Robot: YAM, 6 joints.
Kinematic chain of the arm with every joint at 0, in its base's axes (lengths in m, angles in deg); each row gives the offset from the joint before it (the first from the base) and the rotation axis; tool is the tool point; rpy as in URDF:
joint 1: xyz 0 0 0.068 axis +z
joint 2: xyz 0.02 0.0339 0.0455 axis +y
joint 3: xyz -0.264 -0.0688 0 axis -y
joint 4: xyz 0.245 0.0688 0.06 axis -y
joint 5: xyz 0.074 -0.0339 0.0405 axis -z
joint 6: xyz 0.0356 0 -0.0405 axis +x
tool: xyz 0 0 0 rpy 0 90 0
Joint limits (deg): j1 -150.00..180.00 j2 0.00..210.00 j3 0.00..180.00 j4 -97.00..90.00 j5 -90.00..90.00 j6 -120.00..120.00
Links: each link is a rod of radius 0.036 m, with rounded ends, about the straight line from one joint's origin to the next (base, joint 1, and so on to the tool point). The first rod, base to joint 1, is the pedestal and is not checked.
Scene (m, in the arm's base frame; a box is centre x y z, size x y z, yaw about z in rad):
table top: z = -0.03
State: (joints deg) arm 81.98 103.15 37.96 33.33 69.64 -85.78
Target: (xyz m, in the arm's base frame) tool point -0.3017 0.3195 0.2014
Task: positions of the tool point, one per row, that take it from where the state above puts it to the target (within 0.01 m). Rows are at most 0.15 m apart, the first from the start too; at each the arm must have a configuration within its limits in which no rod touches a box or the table.
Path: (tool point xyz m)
1: -0.0025 0.3475 0.1448
2: -0.0974 0.3679 0.1628
3: -0.2002 0.3592 0.1818
4: -0.3017 0.3195 0.2014

